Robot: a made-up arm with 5 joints.
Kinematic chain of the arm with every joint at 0, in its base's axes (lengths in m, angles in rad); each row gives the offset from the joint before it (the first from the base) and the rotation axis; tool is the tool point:
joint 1: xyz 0 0 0.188 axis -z
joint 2: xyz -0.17 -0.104 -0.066 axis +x
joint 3: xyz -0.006 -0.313 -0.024 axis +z
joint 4: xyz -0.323 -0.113 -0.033 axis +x
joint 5: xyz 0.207 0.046 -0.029 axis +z
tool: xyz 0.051 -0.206 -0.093
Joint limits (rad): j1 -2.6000..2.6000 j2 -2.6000..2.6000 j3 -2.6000..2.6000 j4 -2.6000..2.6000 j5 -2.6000..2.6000
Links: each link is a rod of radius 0.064 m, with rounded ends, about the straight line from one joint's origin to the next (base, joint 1, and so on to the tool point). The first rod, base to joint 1, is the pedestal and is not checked.
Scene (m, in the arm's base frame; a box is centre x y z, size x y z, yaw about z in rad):
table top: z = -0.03
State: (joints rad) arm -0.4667 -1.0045 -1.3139 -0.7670 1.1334
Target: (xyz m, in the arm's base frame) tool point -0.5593 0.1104 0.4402
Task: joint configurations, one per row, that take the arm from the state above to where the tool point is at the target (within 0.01 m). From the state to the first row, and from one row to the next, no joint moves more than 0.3 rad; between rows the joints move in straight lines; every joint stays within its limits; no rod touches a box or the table.
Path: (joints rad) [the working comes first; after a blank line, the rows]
Joints at the target: 0.9439 -1.0261 -1.3589 -0.8343 0.6804
Straight joint move there: clear.

1: -0.1846 -1.0088 -1.3229 -0.7805 1.0428
2: 0.0975 -1.0131 -1.3319 -0.7939 0.9522
3: 0.3797 -1.0174 -1.3409 -0.8074 0.8616
4: 0.6618 -1.0217 -1.3499 -0.8209 0.7710
5: 0.9439 -1.0261 -1.3589 -0.8343 0.6804

